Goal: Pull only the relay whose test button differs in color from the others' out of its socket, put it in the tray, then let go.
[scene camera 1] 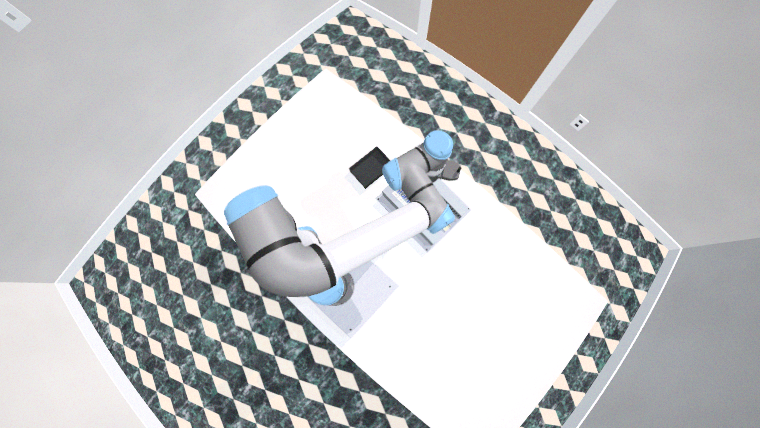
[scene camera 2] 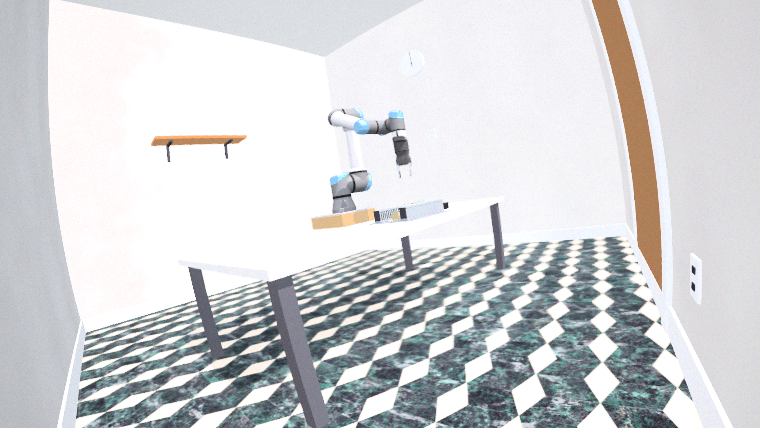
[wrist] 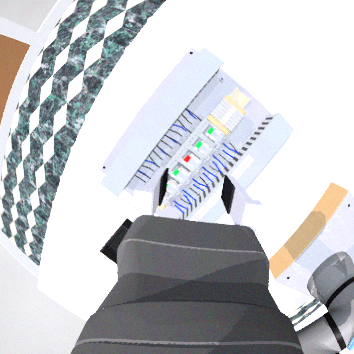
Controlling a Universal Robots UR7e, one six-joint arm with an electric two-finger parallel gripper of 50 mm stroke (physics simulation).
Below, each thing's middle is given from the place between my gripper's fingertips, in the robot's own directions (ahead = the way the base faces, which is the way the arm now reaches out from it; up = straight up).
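Scene:
I find the grey panel (wrist: pixel 215 90) 200 mm below my hand and 10 mm to the right of it.

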